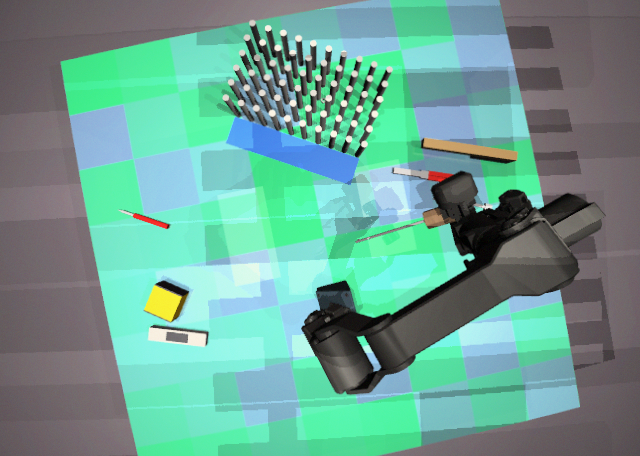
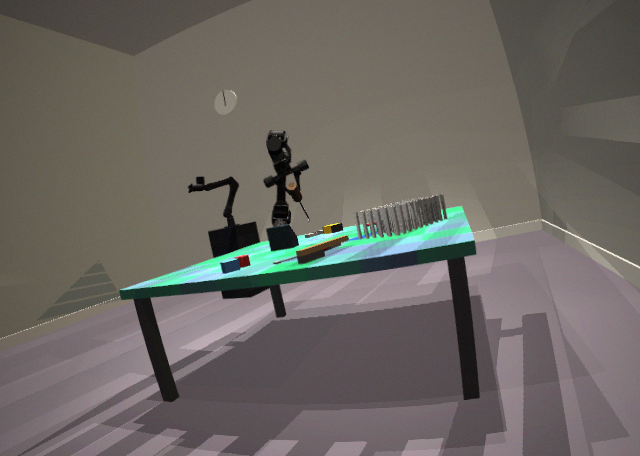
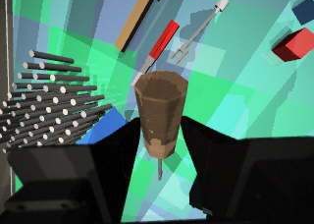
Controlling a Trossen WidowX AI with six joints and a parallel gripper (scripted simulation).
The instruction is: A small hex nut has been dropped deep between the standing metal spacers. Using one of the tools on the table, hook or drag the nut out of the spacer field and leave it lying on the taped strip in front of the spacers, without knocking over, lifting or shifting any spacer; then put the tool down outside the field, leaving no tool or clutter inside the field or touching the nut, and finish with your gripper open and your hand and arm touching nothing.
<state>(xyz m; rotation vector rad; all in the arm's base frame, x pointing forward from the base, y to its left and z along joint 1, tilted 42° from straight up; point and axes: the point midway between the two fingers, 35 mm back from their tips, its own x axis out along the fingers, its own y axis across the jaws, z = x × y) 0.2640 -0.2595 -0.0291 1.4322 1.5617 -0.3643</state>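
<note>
My gripper tip is 80 mm to the right of the wire hook tool, 60 mm above it and 30 mm past it. The rest, counted from my gripper tip: red block 210 mm below, 200 mm to the right, 170 mm behind; grey fork tool 230 mm below, 160 mm to the right, 30 mm ahead; blue cube 290 mm to the right, 210 mm below, 160 mm behind.
</note>
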